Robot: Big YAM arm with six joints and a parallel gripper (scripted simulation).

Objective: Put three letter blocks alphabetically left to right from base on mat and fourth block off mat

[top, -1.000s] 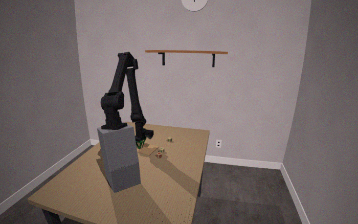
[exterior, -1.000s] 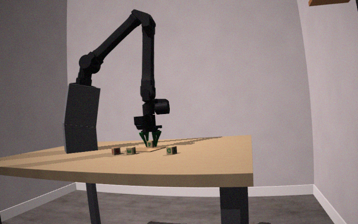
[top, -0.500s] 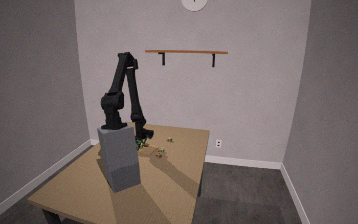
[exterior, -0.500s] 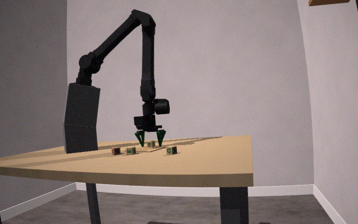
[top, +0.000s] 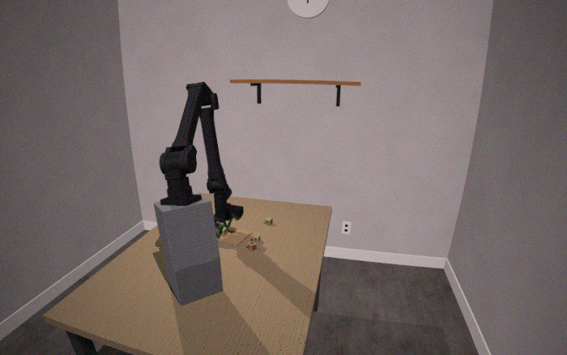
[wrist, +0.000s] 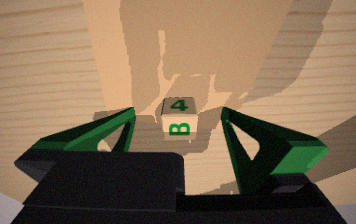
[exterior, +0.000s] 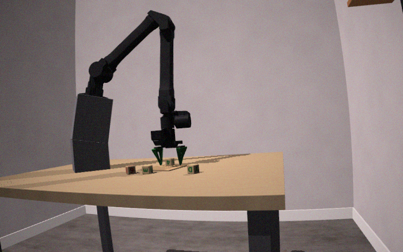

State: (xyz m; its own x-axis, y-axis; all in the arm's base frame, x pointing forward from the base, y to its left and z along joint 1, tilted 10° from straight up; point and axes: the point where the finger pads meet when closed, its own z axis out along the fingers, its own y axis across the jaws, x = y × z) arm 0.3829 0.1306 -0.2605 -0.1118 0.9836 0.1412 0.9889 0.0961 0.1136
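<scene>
Now: the dark block right at my hand. The rest, counted from my hand: pale mat (50 mm to the right, 10 mm below); then green-lettered block (200 mm ahead, 160 mm to the right).
</scene>
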